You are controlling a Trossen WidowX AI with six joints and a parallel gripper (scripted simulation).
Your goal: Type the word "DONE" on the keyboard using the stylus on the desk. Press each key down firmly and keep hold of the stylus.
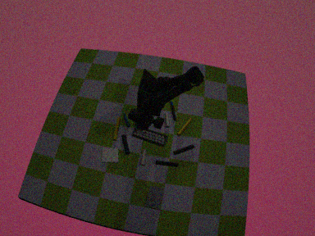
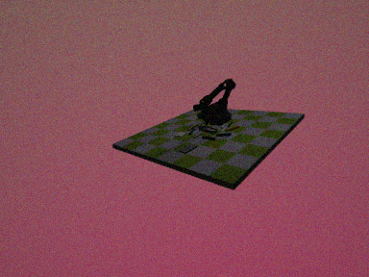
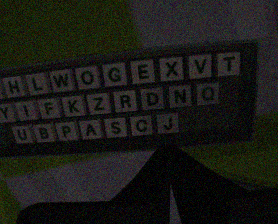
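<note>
The dark blue stylus lies 14 cm to the right of my gripper tip, 7 cm behind it and 3 cm below it. The rest, counted from my gripper tip: pale note pad (22 cm ahead, 14 cm to the right, 4 cm below); grey slab (40 cm ahead, 16 cm to the left, 4 cm below); thin grey tip (16 cm to the right, 9 cm behind, 3 cm below).
</note>
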